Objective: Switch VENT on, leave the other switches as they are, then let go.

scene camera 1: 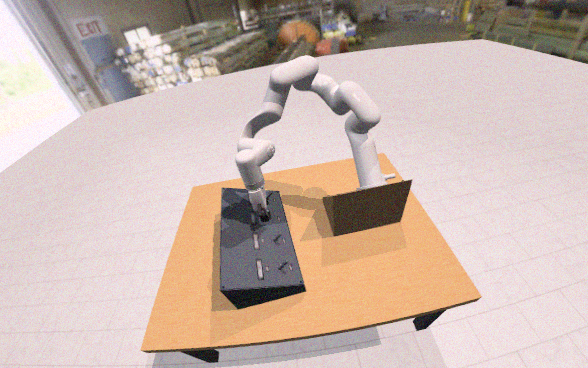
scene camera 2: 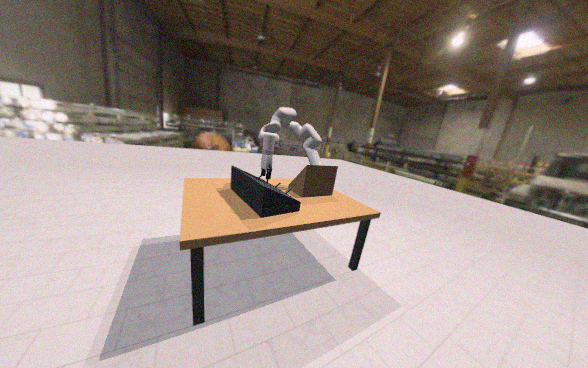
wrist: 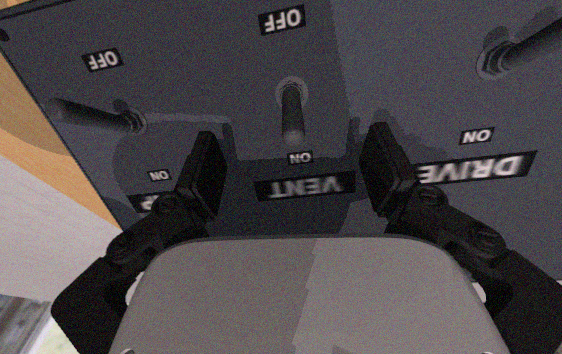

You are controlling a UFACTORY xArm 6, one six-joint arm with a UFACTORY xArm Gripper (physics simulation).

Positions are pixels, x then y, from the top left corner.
A lamp lever [wrist: 57, 109] is 16 cm from the lens. A vent lever [wrist: 293, 132] is 10 cm from the lens. The marked spots on the vent lever and the lamp lever are 12 cm apart.
